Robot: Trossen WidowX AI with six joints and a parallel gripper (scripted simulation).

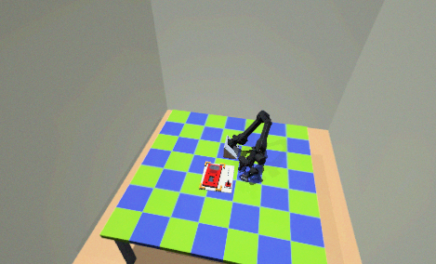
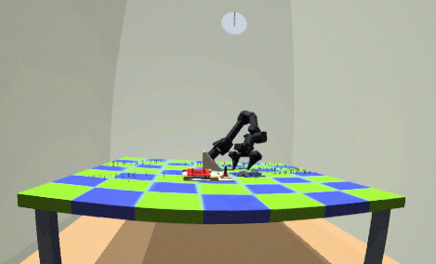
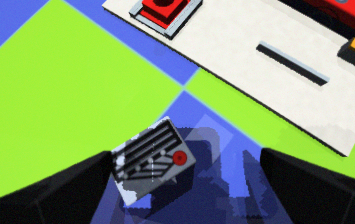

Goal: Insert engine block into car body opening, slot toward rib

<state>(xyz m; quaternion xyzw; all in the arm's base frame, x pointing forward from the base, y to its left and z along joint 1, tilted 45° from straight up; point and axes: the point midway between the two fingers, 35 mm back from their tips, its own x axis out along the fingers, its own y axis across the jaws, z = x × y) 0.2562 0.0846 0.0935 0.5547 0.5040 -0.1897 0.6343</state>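
The grey engine block is 20 mm below my gripper tip, 20 mm ahead of it and 10 mm to the left of it. The rest, counted from my gripper tip: grey holder (100 mm to the right, 90 mm ahead); white-and-grey base plate (200 mm to the right, 30 mm ahead, 20 mm below).
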